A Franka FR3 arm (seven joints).
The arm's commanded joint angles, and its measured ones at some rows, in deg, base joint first. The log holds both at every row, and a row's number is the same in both.
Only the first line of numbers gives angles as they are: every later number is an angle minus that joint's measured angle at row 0.
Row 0, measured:
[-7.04 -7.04 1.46 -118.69 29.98 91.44 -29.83]
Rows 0 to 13, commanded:
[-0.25 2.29 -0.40 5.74 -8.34 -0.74 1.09]
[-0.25 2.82 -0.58 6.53 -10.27 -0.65 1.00]
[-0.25 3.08 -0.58 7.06 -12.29 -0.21 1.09]
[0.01 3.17 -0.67 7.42 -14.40 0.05 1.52]
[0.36 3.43 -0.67 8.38 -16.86 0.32 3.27]
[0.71 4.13 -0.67 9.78 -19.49 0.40 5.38]
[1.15 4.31 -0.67 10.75 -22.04 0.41 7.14]
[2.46 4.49 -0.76 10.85 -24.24 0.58 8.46]
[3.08 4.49 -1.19 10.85 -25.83 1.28 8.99]
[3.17 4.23 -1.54 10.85 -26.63 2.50 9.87]
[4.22 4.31 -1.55 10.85 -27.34 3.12 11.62]
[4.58 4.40 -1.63 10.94 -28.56 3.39 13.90]
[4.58 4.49 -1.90 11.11 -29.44 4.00 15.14]
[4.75 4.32 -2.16 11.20 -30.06 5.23 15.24]
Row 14, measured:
[3.25 3.47 -0.87 9.71 -27.28 3.27 12.05]
